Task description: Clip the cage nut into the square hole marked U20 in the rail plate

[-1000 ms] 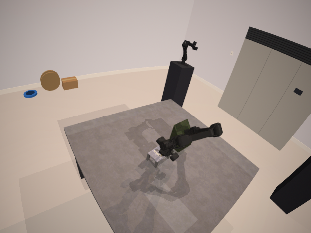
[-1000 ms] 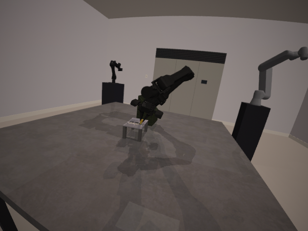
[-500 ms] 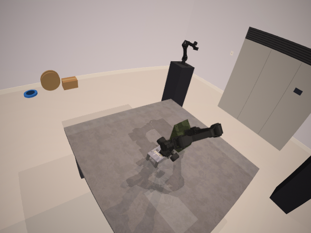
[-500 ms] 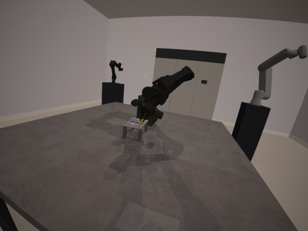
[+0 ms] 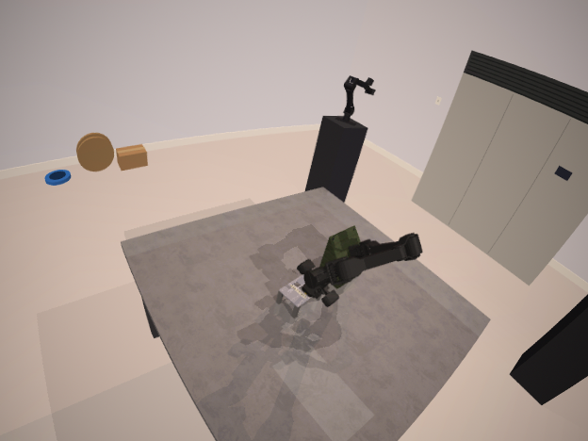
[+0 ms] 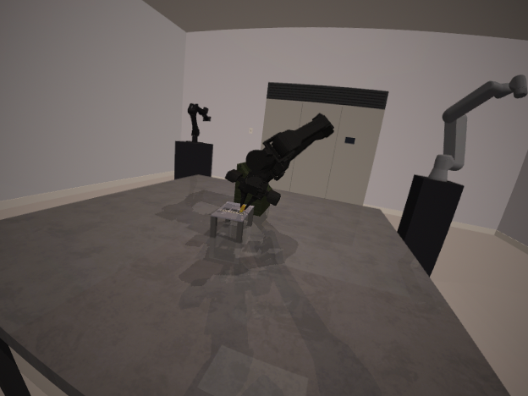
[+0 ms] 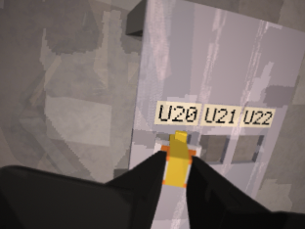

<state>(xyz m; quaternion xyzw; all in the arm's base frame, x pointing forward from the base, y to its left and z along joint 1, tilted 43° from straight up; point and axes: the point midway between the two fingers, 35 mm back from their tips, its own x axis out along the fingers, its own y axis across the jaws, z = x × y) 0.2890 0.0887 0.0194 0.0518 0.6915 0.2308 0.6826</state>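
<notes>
Now: gripper tip 10 mm above the yellow cage nut.
</notes>
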